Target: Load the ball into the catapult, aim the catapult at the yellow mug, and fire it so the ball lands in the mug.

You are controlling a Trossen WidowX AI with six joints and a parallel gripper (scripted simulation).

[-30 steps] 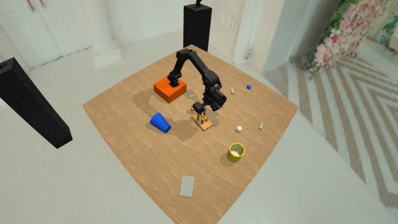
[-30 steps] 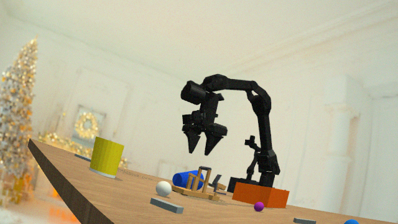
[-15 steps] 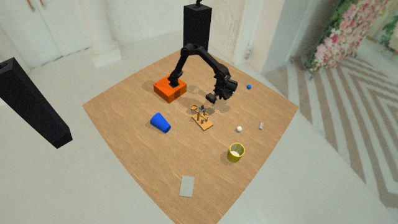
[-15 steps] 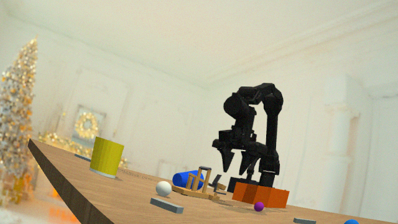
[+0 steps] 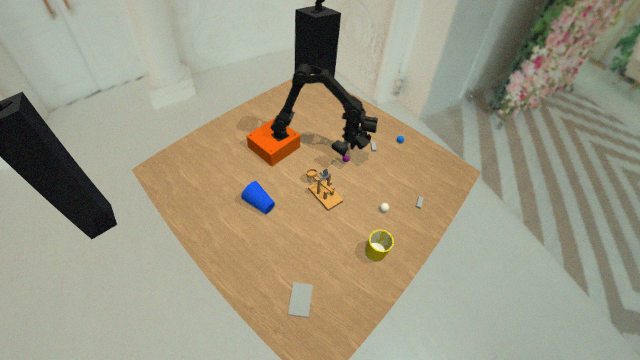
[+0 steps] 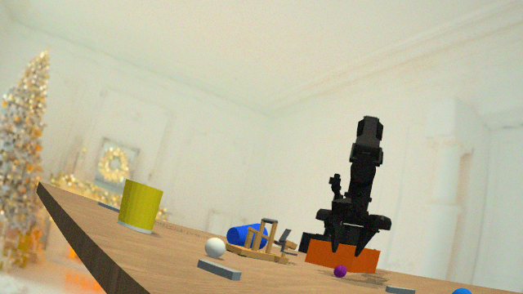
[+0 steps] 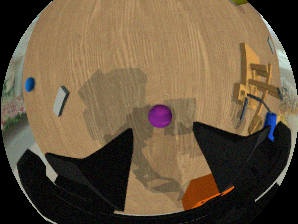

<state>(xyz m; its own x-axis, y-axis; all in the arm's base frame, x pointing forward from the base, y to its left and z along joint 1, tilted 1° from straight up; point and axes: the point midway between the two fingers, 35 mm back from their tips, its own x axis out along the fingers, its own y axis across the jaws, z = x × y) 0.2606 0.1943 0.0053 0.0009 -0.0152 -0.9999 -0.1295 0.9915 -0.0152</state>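
Now: gripper tip 4 cm above the purple ball. From my gripper tip the other things lie so: wooden catapult (19 cm to the right, 5 cm ahead, 1 cm below); then blue ball (33 cm to the left, 7 cm ahead, 4 cm below); then white ball (30 cm ahead, 7 cm to the right, 4 cm below).
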